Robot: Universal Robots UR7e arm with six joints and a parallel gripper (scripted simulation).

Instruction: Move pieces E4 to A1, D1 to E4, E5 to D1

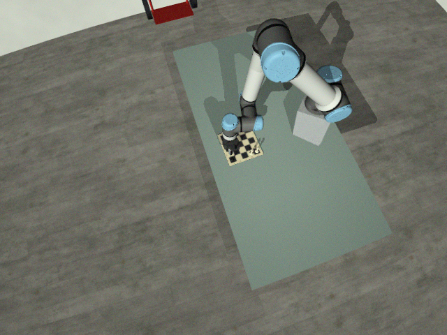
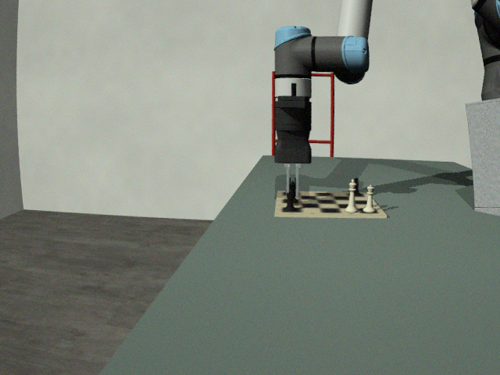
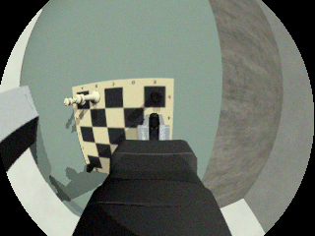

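The dark piece is 40 mm to the left of my hand and 20 mm below it. From my hand the other things lie so: white king: 120 mm behind, 30 mm to the left, 10 mm below; white queen: 160 mm behind, 20 mm to the left, 10 mm below; chessboard: 70 mm behind, 50 mm to the right, 40 mm below.
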